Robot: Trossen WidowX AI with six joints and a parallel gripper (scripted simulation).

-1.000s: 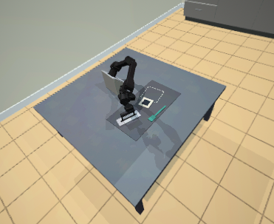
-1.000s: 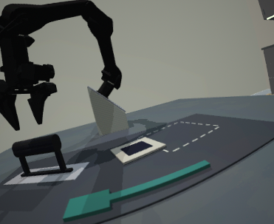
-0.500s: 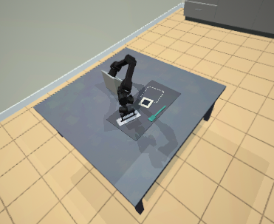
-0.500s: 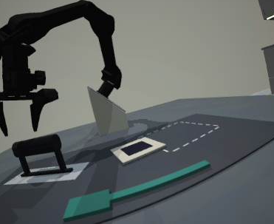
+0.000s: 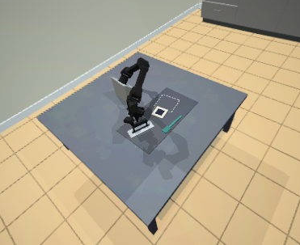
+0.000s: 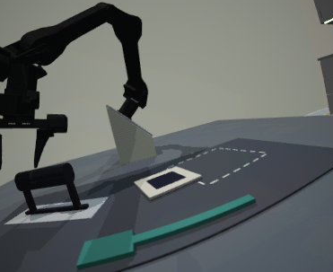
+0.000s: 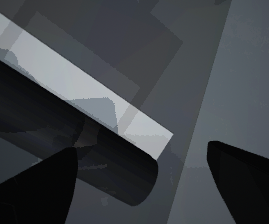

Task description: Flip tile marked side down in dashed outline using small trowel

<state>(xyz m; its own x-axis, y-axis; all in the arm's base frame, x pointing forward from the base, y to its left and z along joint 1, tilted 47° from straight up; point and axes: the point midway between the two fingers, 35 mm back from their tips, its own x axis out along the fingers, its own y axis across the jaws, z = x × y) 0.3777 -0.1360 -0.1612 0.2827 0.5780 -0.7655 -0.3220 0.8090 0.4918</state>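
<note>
Now: gripper tip 6 cm to the right of the black handled tool and 6 cm above it. The rest, counted from my gripper tip: dark mat: 2 cm ahead, 23 cm to the left, 12 cm below; then teal trowel: 15 cm ahead, 22 cm to the left, 10 cm below; then white tile: 27 cm to the left, 10 cm below.
</note>
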